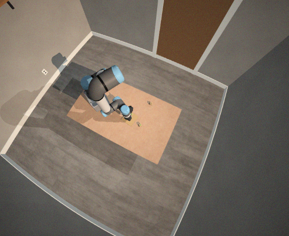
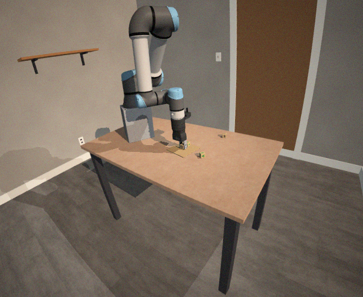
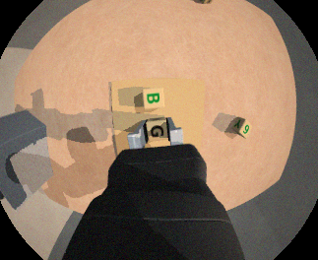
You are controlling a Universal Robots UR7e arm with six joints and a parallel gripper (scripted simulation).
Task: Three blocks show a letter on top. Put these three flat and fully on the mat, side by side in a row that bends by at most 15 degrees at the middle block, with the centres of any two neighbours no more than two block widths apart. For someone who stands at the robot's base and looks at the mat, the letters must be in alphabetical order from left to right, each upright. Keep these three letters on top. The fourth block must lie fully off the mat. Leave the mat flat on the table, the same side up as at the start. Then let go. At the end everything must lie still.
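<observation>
Right now the tan mat is 2 cm below my hand.
</observation>
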